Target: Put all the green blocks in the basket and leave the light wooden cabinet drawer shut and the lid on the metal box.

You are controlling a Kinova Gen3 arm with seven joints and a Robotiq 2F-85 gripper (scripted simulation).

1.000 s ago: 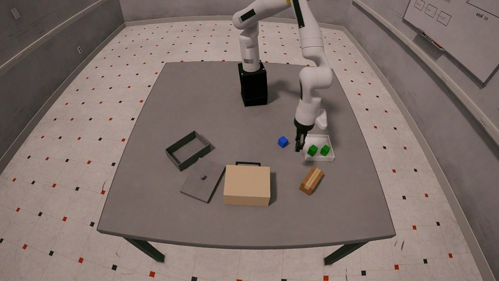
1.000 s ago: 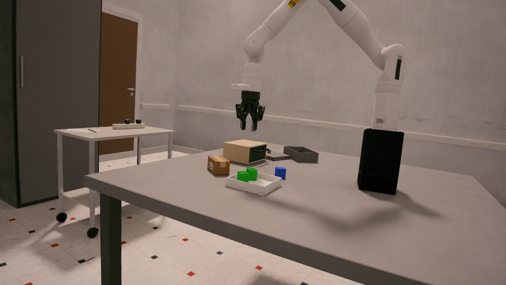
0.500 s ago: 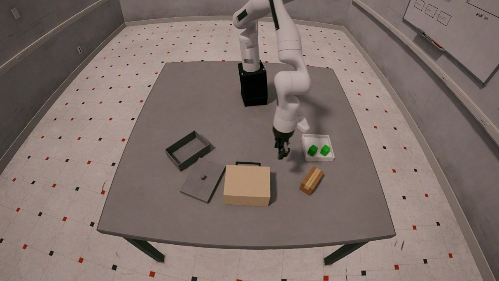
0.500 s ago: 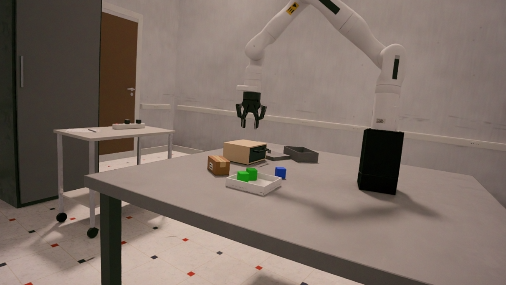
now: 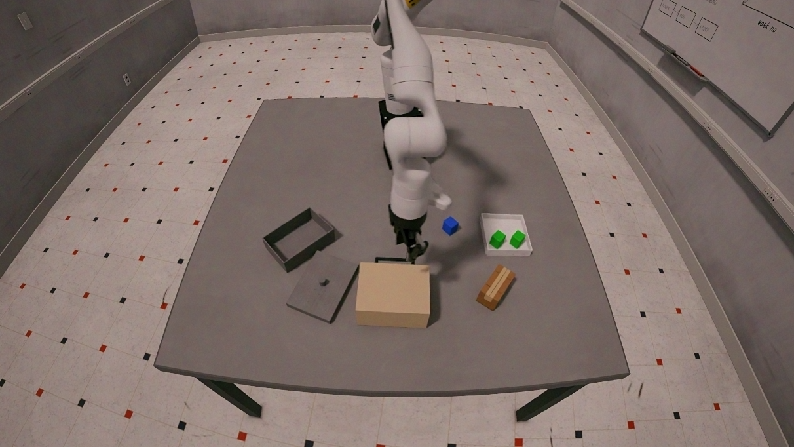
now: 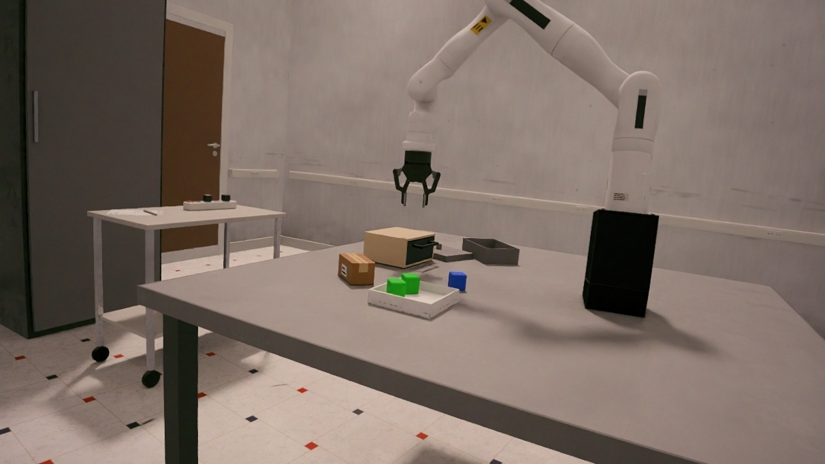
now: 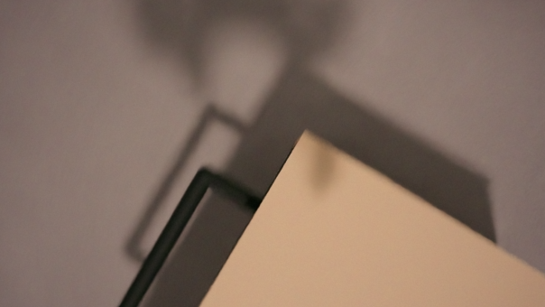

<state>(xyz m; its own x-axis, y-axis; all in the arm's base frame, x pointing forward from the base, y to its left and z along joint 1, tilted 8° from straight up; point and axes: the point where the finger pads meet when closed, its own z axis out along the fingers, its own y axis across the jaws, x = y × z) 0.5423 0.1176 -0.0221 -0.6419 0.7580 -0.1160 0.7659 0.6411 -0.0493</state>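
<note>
Right now my hand is 5 cm short of the lid, 20 cm to the left of it and 17 cm above it. Also, from my hand: light wooden cabinet: 4 cm ahead, 1 cm to the right, 15 cm below; brown cardboard box: 4 cm behind, 26 cm to the left, 15 cm below; drawer: 3 cm ahead, 1 cm to the right, 15 cm below.
</note>
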